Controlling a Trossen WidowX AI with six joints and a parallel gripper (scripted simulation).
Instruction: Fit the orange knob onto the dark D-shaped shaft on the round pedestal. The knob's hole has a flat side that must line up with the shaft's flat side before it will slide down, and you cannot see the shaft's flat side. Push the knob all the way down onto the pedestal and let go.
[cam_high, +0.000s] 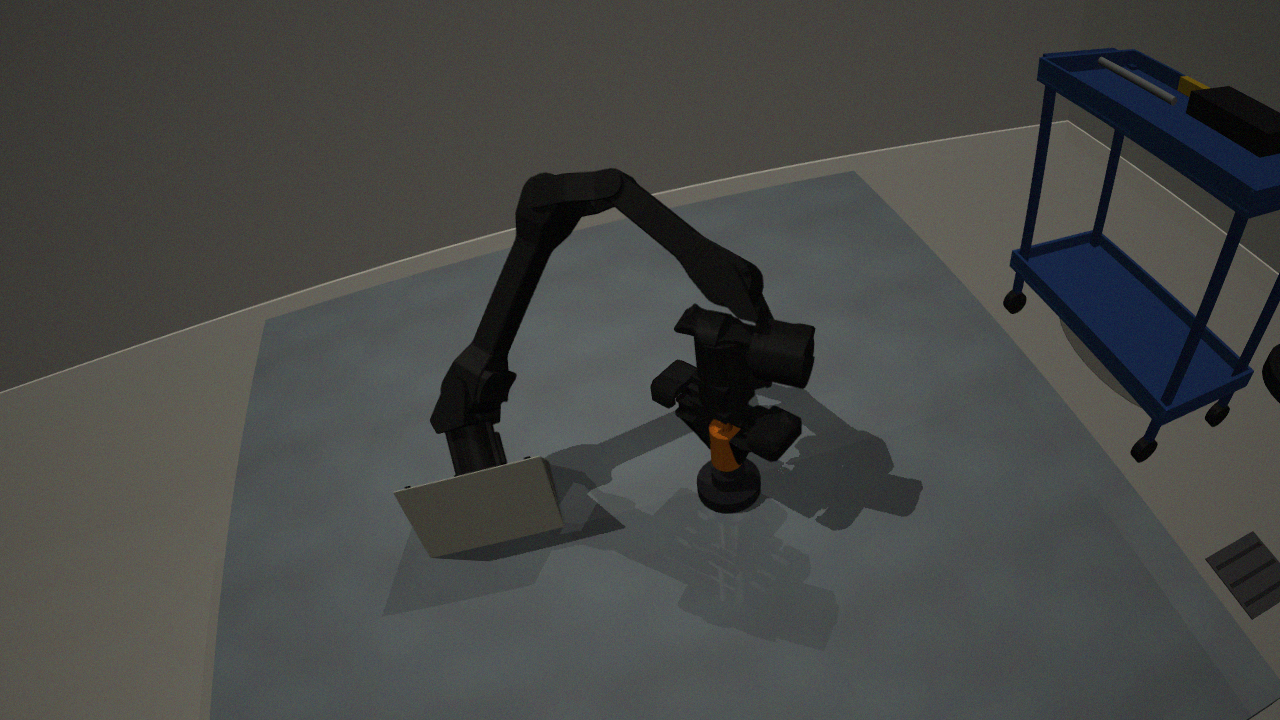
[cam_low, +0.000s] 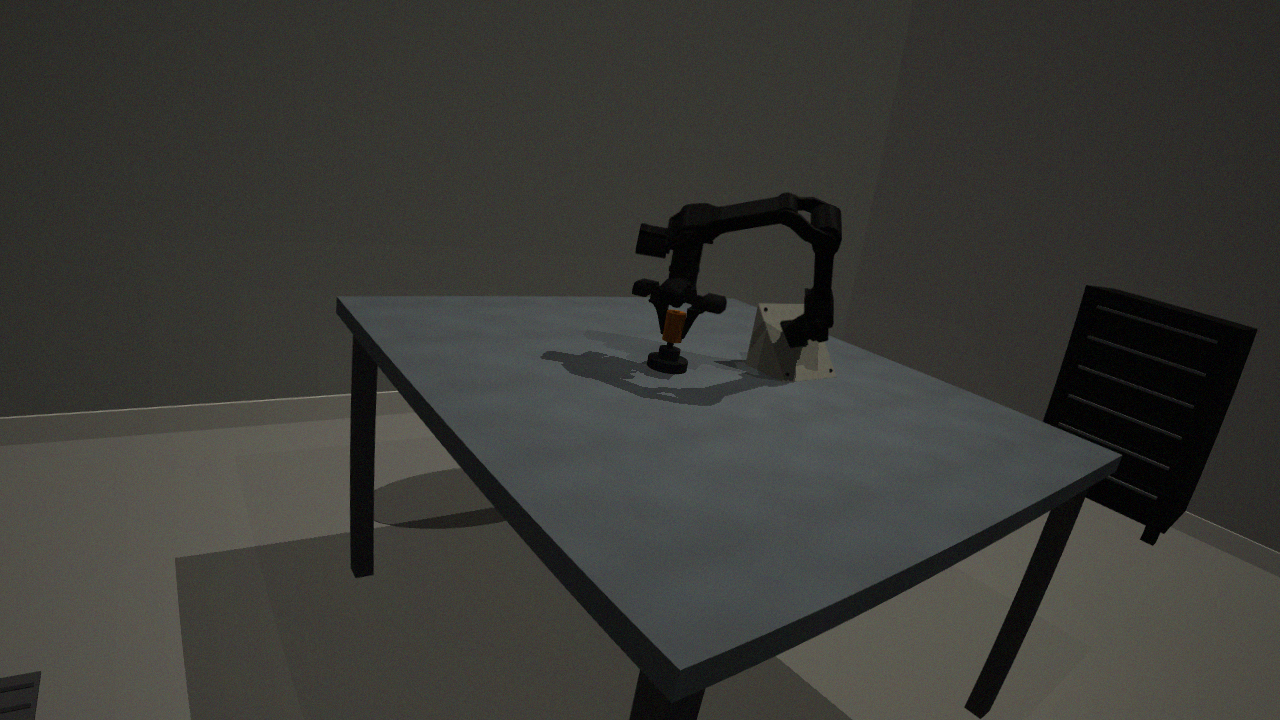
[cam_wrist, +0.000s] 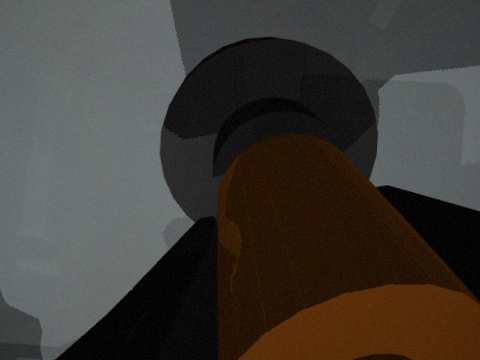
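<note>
Right now my gripper tip is 20 mm below the orange knob. Round my gripper tip: dark round pedestal 40 mm below.
</note>
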